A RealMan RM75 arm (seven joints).
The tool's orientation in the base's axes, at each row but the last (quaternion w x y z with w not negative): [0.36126 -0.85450 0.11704 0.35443]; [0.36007 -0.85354 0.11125 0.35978]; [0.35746 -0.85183 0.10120 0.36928]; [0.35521 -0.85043 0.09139 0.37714]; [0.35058 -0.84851 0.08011 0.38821]
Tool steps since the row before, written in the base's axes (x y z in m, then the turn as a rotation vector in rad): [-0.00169 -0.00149 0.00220 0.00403 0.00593 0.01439]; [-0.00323 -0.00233 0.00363 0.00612 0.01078 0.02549]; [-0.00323 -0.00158 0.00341 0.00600 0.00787 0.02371]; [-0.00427 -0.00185 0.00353 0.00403 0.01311 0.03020]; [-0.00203 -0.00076 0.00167 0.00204 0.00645 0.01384]
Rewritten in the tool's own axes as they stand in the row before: [-0.00282 0.00066 -0.00124 -0.00669 -0.01375 -0.00497]; [-0.00500 0.00118 -0.00164 -0.01257 -0.02409 -0.00806]; [-0.00482 0.00073 -0.00089 -0.01167 -0.02098 -0.00914]; [-0.00569 0.00127 -0.00042 -0.01704 -0.02745 -0.00749]; [-0.00269 0.00050 -0.00003 -0.00762 -0.01299 -0.00326]
